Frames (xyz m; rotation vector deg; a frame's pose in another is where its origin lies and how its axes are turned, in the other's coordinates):
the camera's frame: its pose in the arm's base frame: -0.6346 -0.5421 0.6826 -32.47 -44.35 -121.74
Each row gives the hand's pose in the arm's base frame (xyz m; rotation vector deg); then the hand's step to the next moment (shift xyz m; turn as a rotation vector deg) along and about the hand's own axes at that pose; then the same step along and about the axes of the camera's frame.
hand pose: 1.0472 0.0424 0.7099 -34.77 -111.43 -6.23
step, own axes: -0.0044 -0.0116 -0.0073 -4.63 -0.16 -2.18
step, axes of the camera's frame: 0.0072 0.0094 -0.0083 -2.43 2.85 -3.50
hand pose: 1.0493 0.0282 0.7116 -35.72 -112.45 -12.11
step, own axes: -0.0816 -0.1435 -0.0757 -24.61 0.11 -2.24
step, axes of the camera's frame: 0.0742 0.0955 -0.1355 -14.01 5.84 -19.50
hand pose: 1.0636 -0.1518 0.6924 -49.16 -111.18 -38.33
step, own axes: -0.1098 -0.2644 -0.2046 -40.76 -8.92 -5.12
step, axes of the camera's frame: 0.1974 0.1131 -0.2685 -16.21 7.79 -38.00
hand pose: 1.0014 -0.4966 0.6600 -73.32 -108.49 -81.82
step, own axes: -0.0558 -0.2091 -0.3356 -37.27 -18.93 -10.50
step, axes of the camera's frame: 0.2864 -0.0086 -0.2781 -7.76 0.68 -42.39
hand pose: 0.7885 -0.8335 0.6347 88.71 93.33 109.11
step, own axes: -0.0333 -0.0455 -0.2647 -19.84 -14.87 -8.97
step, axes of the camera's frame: 0.2033 -0.0907 -0.1538 -3.24 -4.46 -25.78
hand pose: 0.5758 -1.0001 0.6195 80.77 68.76 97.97
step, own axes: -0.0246 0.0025 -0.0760 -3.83 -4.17 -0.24
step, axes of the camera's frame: 0.0559 -0.0353 -0.0449 -2.59 -0.65 -5.00
